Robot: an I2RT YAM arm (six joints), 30 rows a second.
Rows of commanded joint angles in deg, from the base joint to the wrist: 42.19, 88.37, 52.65, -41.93, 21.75, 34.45; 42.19, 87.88, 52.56, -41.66, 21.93, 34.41; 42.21, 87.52, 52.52, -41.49, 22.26, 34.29; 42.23, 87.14, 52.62, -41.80, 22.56, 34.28; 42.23, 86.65, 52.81, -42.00, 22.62, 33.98; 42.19, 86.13, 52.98, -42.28, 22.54, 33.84; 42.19, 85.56, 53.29, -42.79, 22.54, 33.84; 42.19, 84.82, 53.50, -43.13, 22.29, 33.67; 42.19, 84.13, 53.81, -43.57, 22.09, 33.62; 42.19, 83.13, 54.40, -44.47, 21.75, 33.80; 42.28, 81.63, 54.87, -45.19, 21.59, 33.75; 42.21, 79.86, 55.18, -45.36, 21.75, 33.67; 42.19, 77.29, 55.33, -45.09, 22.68, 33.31; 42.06, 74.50, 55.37, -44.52, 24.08, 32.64; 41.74, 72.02, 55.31, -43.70, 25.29, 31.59; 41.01, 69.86, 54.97, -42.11, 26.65, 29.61; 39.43, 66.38, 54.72, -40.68, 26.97, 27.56; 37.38, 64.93, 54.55, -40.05, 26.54, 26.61; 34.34, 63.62, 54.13, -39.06, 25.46, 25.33; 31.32, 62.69, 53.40, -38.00, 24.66, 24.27; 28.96, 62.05, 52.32, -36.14, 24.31, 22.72
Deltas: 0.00, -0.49, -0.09, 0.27, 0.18, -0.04; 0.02, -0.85, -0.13, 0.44, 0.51, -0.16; 0.04, -1.23, -0.03, 0.13, 0.81, -0.17; 0.04, -1.72, 0.16, -0.07, 0.87, -0.47; 0.00, -2.24, 0.33, -0.35, 0.79, -0.61; 0.00, -2.81, 0.64, -0.86, 0.79, -0.61; 0.00, -3.55, 0.85, -1.20, 0.54, -0.78; 0.00, -4.24, 1.16, -1.64, 0.34, -0.83; 0.00, -5.24, 1.75, -2.54, 0.00, -0.65; 0.09, -6.74, 2.22, -3.26, -0.16, -0.70; 0.02, -8.51, 2.53, -3.43, 0.00, -0.78; 0.00, -11.08, 2.68, -3.16, 0.93, -1.14; -0.13, -13.87, 2.72, -2.59, 2.33, -1.81; -0.45, -16.35, 2.66, -1.77, 3.54, -2.86; -1.18, -18.51, 2.32, -0.18, 4.90, -4.84; -2.76, -21.99, 2.07, 1.25, 5.22, -6.89; -4.81, -23.44, 1.90, 1.88, 4.79, -7.84; -7.85, -24.75, 1.48, 2.87, 3.71, -9.12; -10.87, -25.68, 0.75, 3.93, 2.91, -10.18; -13.23, -26.32, -0.33, 5.79, 2.56, -11.73
